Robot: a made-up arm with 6 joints.
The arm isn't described. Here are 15 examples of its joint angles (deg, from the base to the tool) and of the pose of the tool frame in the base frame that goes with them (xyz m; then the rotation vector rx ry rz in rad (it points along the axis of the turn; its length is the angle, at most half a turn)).
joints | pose
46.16 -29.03 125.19 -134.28 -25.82 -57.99 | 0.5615 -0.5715 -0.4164 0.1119 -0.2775 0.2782
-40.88 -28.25 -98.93 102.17 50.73 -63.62 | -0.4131 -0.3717 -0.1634 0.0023 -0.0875 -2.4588
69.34 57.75 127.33 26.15 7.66 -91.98 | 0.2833 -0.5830 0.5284 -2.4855 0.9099 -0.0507
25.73 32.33 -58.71 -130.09 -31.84 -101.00 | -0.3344 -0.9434 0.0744 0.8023 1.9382 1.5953
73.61 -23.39 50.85 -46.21 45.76 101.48 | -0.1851 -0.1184 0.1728 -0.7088 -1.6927 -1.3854
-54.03 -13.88 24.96 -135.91 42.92 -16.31 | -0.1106 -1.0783 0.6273 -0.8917 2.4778 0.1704
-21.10 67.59 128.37 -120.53 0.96 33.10 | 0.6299 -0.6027 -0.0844 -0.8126 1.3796 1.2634
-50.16 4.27 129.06 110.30 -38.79 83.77 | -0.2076 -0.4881 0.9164 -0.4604 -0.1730 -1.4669
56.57 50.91 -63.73 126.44 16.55 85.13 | 0.3524 -0.0224 -0.2501 -2.6604 -0.1546 0.6216
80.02 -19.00 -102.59 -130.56 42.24 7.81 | -0.3711 -0.7147 -0.3064 0.2445 -0.0047 -1.4590
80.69 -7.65 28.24 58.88 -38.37 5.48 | 0.8137 -0.2410 -0.1572 -1.3209 0.6055 1.1216
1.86 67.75 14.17 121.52 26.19 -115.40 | 0.3766 -0.4213 -0.2798 0.4398 0.0652 -1.2193
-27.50 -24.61 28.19 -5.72 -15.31 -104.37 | 0.5260 -0.3553 -0.0362 0.6121 -0.7090 -0.7633
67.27 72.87 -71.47 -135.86 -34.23 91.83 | 0.5346 -0.5223 0.0088 1.6626 -1.5558 1.2325
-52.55 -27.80 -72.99 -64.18 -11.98 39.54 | 0.1331 0.3263 0.5486 -2.4608 -0.7635 0.8917
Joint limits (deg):
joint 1: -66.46..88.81
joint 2: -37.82..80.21
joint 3: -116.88..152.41
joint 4: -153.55..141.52
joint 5: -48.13..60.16
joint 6: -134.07..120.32
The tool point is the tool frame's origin. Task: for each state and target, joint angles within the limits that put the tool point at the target. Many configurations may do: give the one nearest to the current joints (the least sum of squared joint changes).
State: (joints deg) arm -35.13 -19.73 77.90 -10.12 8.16 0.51
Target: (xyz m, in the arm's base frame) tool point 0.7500 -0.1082 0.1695
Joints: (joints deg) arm -53.05 -37.82 96.11 -3.28 26.08 -19.28
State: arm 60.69 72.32 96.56 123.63 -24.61 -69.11
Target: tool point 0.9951 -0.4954 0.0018
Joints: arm 63.13 57.03 110.38 131.81 -26.46 -44.49
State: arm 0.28 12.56 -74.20 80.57 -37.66 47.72
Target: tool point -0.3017 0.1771 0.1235
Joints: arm 42.00 20.69 -103.24 34.57 -2.10 16.26
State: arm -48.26 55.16 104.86 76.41 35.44 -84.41
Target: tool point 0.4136 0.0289 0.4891
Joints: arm -25.49 69.37 95.98 55.89 24.54 -122.14
